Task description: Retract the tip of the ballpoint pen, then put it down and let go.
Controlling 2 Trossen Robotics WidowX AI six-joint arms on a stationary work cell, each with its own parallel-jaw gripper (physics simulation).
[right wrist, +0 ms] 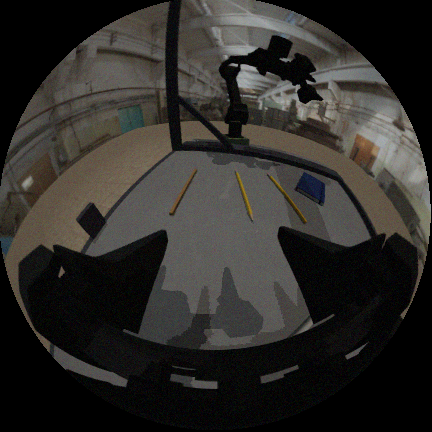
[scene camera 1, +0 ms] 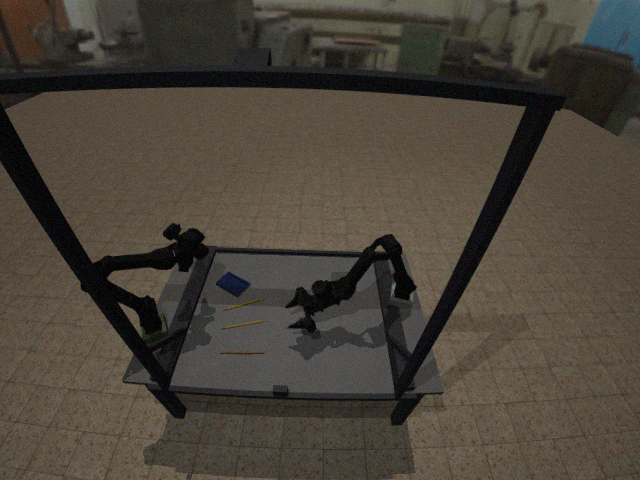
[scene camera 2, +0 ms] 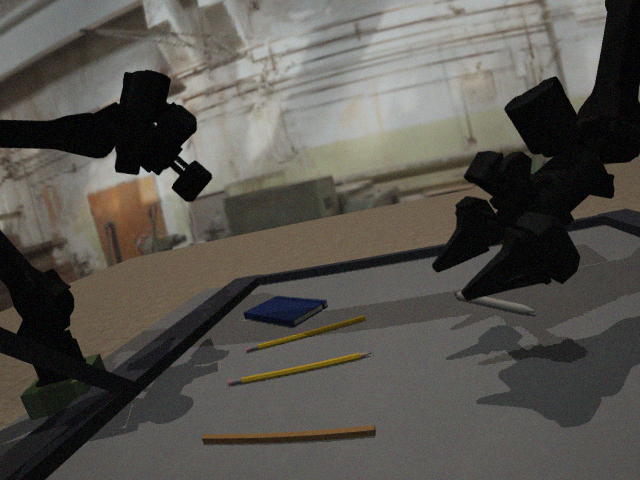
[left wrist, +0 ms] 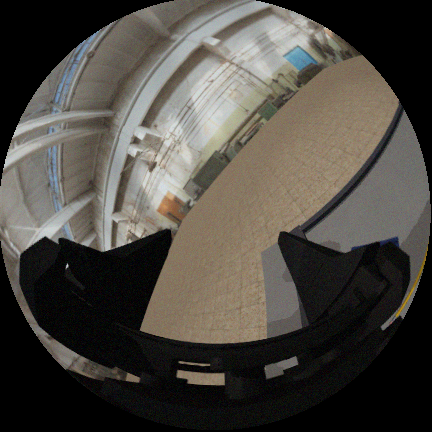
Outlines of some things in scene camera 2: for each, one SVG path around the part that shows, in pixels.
My left gripper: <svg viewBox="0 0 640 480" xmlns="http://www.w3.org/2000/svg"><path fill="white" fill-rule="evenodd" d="M166 102L164 116L155 121L157 125L147 123L147 126L158 132L162 138L162 154L153 164L140 166L148 173L153 171L158 176L163 170L171 167L180 175L173 183L171 189L185 201L192 202L211 181L212 174L196 160L188 165L178 156L183 150L181 148L183 143L197 131L197 120L183 106L177 105L174 102L172 104Z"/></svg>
My right gripper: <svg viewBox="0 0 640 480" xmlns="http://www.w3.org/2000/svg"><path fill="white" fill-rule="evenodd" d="M478 152L466 171L464 178L492 195L493 197L489 202L498 211L495 214L487 200L466 196L455 205L456 229L432 264L433 269L436 272L441 272L490 251L488 246L499 243L504 237L501 250L461 291L466 300L473 300L541 283L548 285L552 282L551 279L563 284L577 272L580 255L564 225L568 226L574 220L570 213L575 208L575 199L572 192L561 178L549 170L539 169L534 174L531 174L532 159L522 151L512 152L503 157L501 152Z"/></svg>
